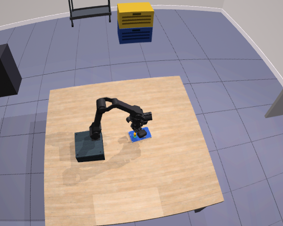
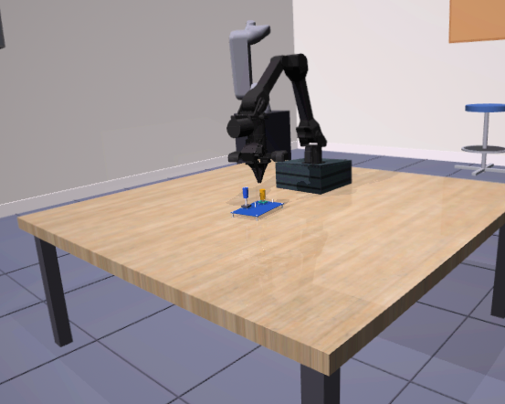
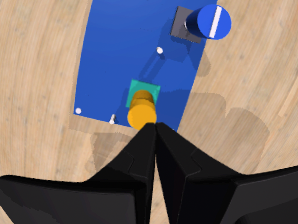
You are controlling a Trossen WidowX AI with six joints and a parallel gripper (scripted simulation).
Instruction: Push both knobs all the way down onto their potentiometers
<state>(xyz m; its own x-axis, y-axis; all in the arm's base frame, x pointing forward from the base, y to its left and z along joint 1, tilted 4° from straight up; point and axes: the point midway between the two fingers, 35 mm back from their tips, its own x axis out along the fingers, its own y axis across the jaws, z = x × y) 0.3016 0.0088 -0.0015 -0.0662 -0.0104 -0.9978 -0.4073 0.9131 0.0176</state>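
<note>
Now: the orange knob 40 mm below my gripper tip and 10 mm behind it. The rest, counted from my gripper tip: blue knob: 60 mm ahead, 20 mm below.
</note>
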